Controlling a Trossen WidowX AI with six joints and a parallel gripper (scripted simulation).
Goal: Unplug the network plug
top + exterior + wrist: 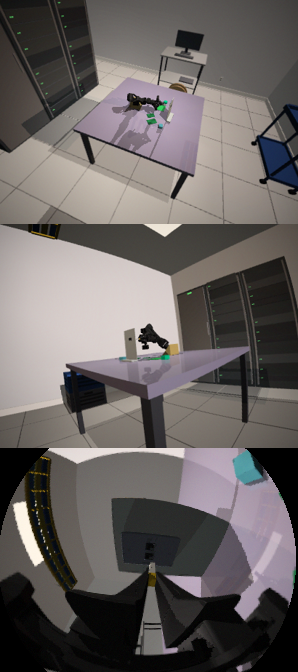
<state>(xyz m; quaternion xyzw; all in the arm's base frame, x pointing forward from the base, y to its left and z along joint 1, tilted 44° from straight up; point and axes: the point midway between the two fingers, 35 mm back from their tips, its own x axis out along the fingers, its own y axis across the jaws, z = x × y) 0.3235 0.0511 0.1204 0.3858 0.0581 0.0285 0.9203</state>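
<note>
The green marked square lies 17 cm below my gripper tip, 13 cm to the left of it and 5 cm behind it. From my gripper tip the other things lie so: white plug right at my gripper tip; then grey panel 9 cm ahead, 6 cm below, 1 cm to the right; then cyan block 22 cm to the right, 16 cm below, 3 cm ahead.
</note>
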